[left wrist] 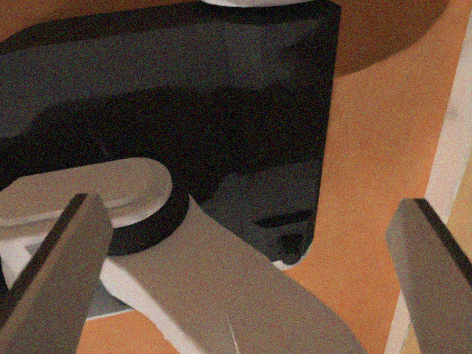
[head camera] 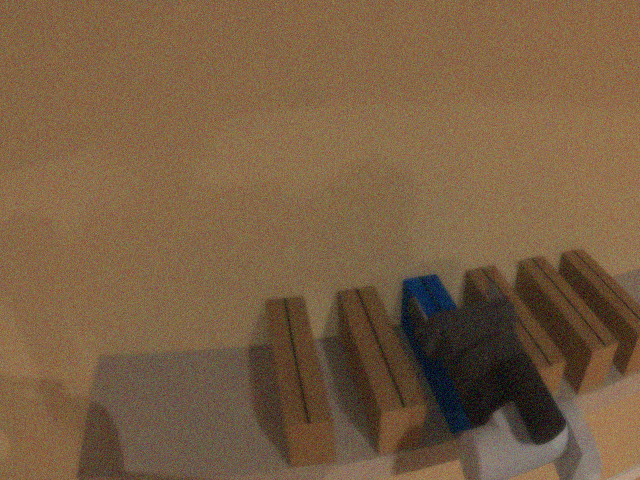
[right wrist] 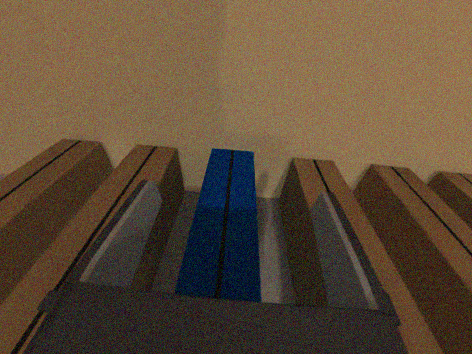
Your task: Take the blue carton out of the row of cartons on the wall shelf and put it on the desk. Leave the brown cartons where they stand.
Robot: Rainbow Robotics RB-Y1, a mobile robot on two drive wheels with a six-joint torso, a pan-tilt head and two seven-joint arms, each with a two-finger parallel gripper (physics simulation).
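Frame: origin at the robot's base, x back, y right, z up, level; millimetres.
Where they show: left gripper, fingertip midpoint: (left wrist: 248,214); right gripper, fingertip midpoint: (head camera: 452,294) (right wrist: 235,195).
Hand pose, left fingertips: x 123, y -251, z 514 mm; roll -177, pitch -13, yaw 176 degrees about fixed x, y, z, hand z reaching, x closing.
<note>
Each offset is from my left fingertips to the top centre of the thing. Level surfaces: height alone.
The blue carton @[dx -490, dy +407, dz +531 mm] (head camera: 429,294) (right wrist: 225,220) stands upright in the row of cartons on the grey wall shelf @[dz +450 mm] (head camera: 170,403), with a brown carton on each side of it. In the head camera view my right gripper hides part of its top. My right gripper (right wrist: 235,195) is open over the blue carton; its two fingers show to either side of the carton, in front of the neighbouring brown cartons, with nothing held. Whether the fingertips are above or beside the carton tops is hard to tell. My left gripper (left wrist: 248,214) is open and empty. The desk cannot be made out.
Brown cartons @[dx -460, dy +216, dz +530 mm] (head camera: 299,361) @[dx -473, dy +314, dz +530 mm] (head camera: 379,356) stand at the left of the blue one, and several more @[dx -510, dy +604, dz +530 mm] (head camera: 568,304) at the right. The wall (head camera: 310,129) rises close behind the row. In the left wrist view, the robot's dark base (left wrist: 200,125) lies over an orange floor @[dz -513 mm] (left wrist: 380,125).
</note>
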